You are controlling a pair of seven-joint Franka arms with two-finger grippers.
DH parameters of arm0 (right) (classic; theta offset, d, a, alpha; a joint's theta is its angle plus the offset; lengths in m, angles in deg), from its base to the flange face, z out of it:
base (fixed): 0 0 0 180
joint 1: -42.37 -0.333 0 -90
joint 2: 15.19 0 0 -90
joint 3: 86.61 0.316 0.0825 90
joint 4: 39.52 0 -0.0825 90
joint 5: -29.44 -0.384 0 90
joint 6: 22.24 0 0.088 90
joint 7: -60.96 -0.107 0 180
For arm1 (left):
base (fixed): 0 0 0 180
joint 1: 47.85 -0.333 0 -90
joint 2: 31.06 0 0 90
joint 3: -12.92 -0.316 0.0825 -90
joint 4: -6.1 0 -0.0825 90
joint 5: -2.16 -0.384 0 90
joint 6: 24.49 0 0.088 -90
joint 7: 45.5 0.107 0 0
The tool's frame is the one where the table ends.
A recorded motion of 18 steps. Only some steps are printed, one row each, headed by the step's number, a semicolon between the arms.
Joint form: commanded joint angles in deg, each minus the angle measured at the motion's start. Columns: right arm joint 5, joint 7, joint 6, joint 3, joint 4, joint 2, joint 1; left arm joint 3, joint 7, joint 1, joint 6, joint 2, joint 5, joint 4.
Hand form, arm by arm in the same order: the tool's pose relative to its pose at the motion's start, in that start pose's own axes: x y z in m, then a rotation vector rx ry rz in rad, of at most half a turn. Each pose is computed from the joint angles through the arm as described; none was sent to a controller.
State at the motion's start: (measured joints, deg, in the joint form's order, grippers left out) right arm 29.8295 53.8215 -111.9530 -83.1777 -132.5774 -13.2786 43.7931; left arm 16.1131 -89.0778 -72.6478 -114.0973 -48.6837 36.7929 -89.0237
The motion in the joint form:
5: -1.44 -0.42 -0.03 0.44 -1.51 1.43 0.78; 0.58 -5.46 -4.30 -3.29 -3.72 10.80 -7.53
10: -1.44 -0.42 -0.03 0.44 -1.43 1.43 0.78; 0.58 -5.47 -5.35 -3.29 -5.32 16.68 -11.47
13: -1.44 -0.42 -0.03 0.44 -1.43 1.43 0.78; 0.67 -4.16 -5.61 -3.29 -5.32 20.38 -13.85
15: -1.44 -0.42 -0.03 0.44 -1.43 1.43 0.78; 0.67 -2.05 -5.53 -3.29 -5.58 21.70 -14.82
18: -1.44 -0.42 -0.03 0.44 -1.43 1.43 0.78; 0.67 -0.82 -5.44 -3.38 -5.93 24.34 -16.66
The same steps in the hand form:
5: -0.0079 0.0010 -0.0008 0.0230 -0.0039 0.0133; 0.0630 -0.0332 0.0483 -0.1127 -0.1999 -0.2678
10: -0.0079 0.0010 -0.0015 0.0232 -0.0025 0.0133; 0.0815 -0.0494 0.0786 -0.1525 -0.3190 -0.3517
13: -0.0079 0.0010 -0.0015 0.0232 -0.0025 0.0133; 0.0829 -0.0554 0.0917 -0.1872 -0.3793 -0.3662
15: -0.0079 0.0010 -0.0015 0.0232 -0.0025 0.0133; 0.0842 -0.0579 0.1000 -0.2004 -0.4006 -0.3468
18: -0.0079 0.0010 -0.0015 0.0232 -0.0025 0.0133; 0.0861 -0.0626 0.1138 -0.2225 -0.4436 -0.3585

